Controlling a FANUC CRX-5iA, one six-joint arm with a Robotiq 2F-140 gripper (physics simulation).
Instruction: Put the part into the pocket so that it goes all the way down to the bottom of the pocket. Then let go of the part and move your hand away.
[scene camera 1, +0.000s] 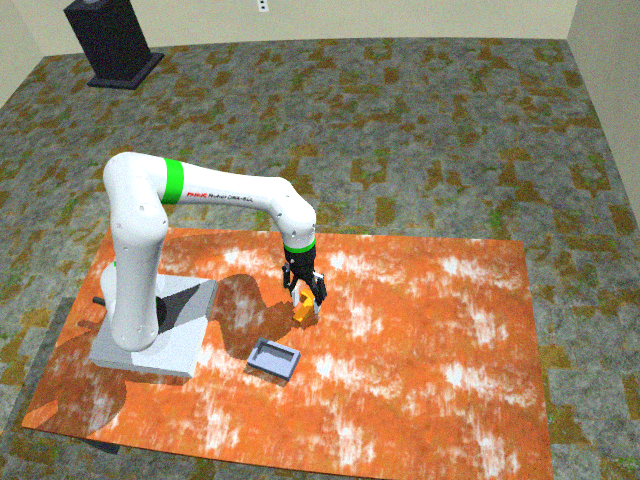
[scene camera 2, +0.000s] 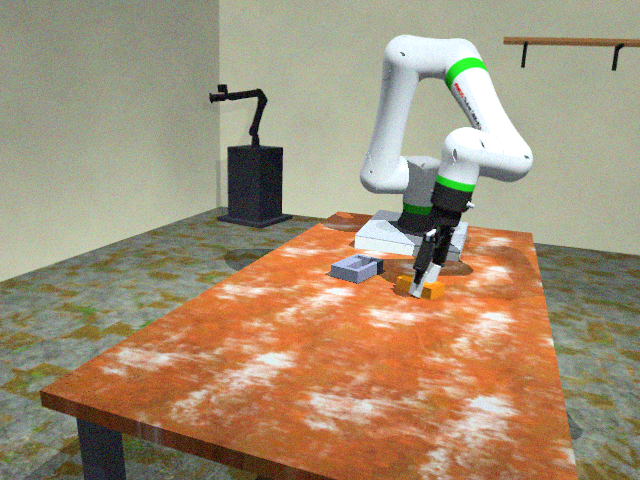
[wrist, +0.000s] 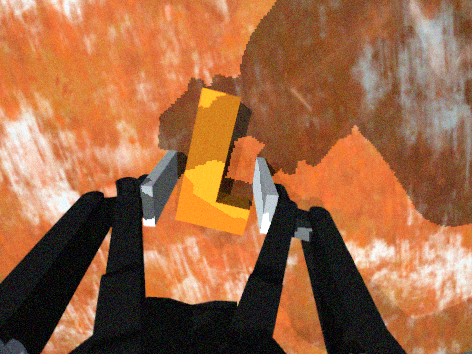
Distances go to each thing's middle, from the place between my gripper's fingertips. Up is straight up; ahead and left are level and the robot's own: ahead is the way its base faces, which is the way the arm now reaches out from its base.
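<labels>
Orange L-shaped part (wrist: 201, 203), 1 cm above my hand.
</labels>
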